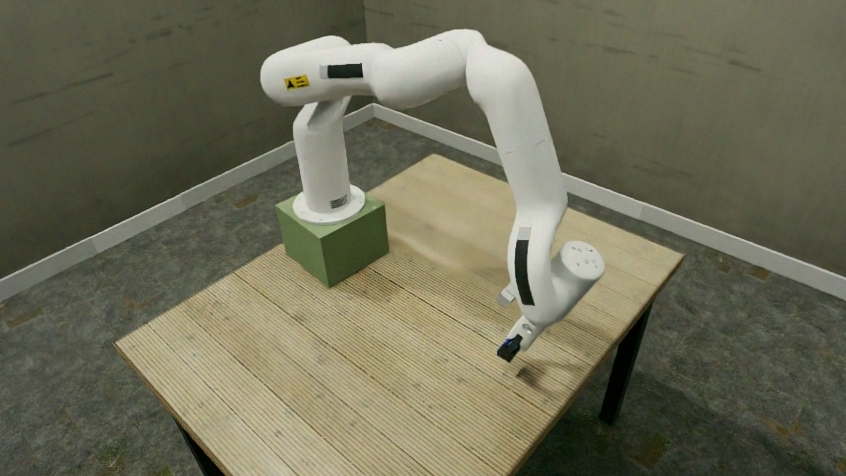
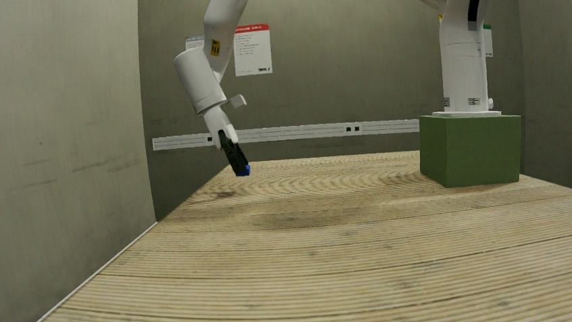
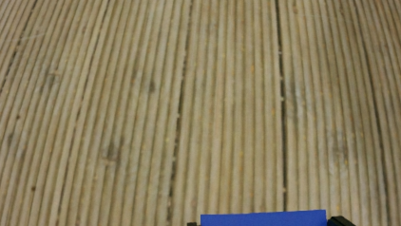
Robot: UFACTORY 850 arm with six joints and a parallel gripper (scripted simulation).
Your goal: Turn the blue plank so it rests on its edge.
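The blue plank lies 2 cm below my hand and 1 cm behind it.
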